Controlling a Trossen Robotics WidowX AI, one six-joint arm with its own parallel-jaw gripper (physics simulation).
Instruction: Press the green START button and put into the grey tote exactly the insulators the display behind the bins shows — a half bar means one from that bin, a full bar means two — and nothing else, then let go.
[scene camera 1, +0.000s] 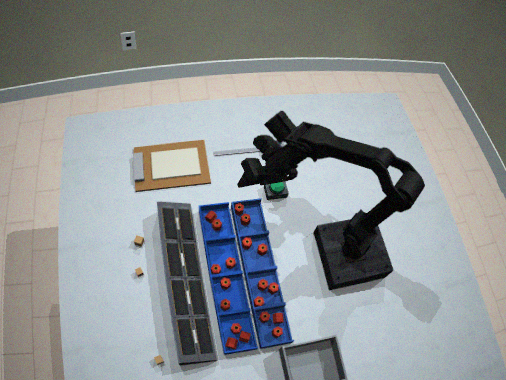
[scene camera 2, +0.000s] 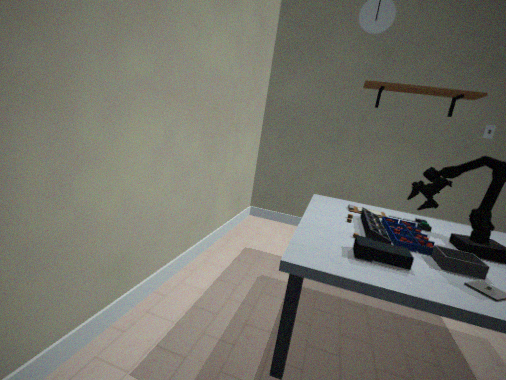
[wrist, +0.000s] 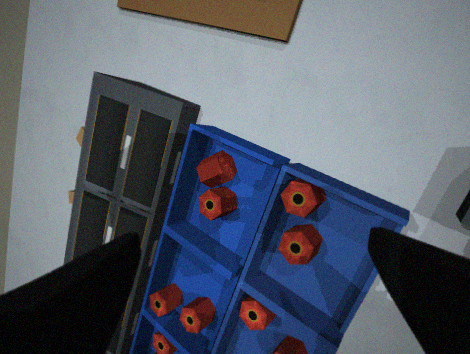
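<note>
My gripper is open and empty, high above the table. The green START button stands on a black base, partly behind the wrist in scene camera 1. Two rows of blue bins hold red hexagonal insulators, two or three per bin; some lie on their sides. The display behind the bins has dark panels with short white strips between the pairs. The grey tote is cut off in scene camera 1; its visible floor holds no insulator.
A brown clipboard and a metal ruler lie beyond the bins. Small wooden cubes lie behind the display. A black box and a flat grey plate flank the tote in scene camera 2.
</note>
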